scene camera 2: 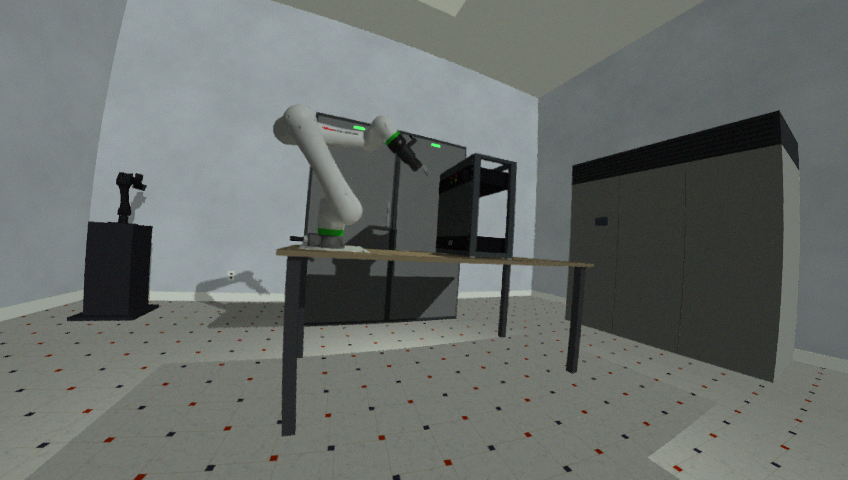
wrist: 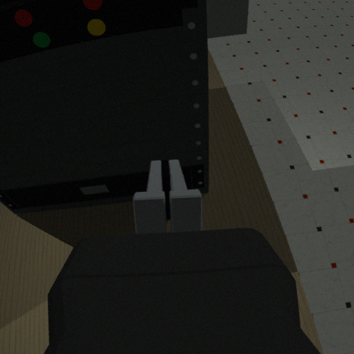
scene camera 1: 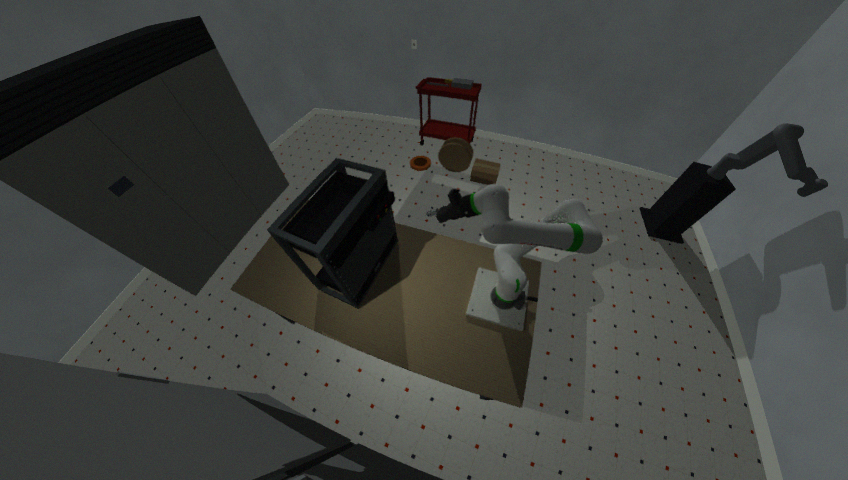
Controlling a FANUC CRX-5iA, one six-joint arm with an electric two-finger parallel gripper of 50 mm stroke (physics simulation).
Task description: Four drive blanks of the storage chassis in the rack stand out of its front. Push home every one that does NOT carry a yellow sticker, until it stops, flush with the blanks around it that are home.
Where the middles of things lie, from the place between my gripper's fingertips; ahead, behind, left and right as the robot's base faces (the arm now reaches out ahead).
My gripper is now 38 cm short of the rack (scene camera 1: 343, 225), 14 cm to the right of it and 14 cm above it.
